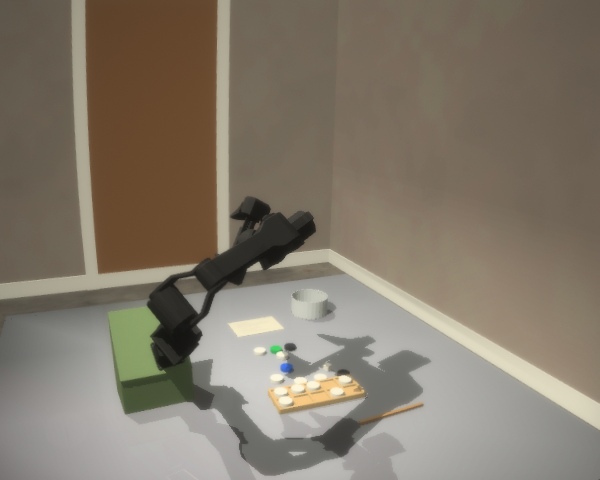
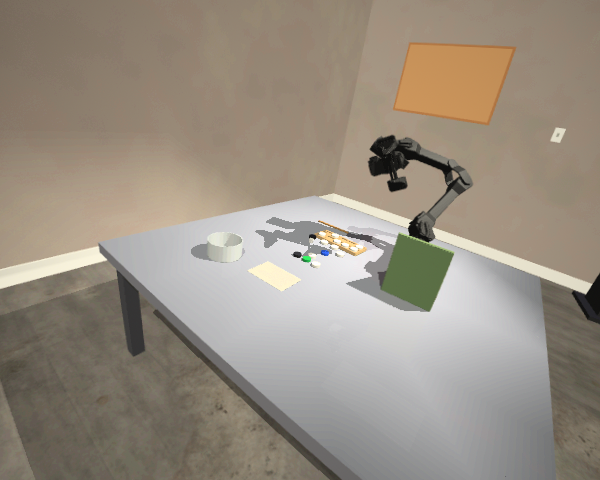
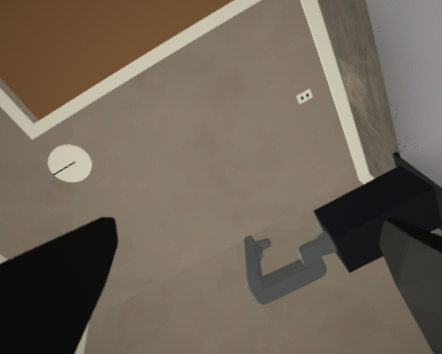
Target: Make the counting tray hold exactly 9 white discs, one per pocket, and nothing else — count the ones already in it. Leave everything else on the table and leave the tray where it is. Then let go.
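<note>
The wooden counting tray (image 1: pixel 320 402) (image 2: pixel 356 252) lies flat on the table. Several white discs sit in it, among them a white disc (image 1: pixel 285 401) in the near left corner and a white disc (image 1: pixel 336 391) towards the right. A small beige piece (image 1: pixel 358 387) shows at its right end; whether it lies in a pocket is unclear. Loose white discs lie behind the tray, including one disc (image 1: pixel 259 351) (image 2: pixel 315 264) and another disc (image 1: pixel 276 378) (image 2: pixel 340 254). Two discs at the tray's far edge are hard to place. My gripper (image 3: pixel 248 231) is open and empty, high above the table and away from the tray.
A blue piece (image 1: pixel 286 367) (image 2: pixel 325 252), a green disc (image 1: pixel 275 349) (image 2: pixel 306 258) and black discs (image 1: pixel 290 346) (image 1: pixel 342 372) lie behind the tray. Around stand or lie a white bowl (image 1: pixel 309 306) (image 2: pixel 224 248), a cream card (image 1: pixel 255 326) (image 2: pixel 274 276), an orange stick (image 1: pixel 392 413) and a green block (image 1: pixel 150 390) (image 2: pixel 417 272).
</note>
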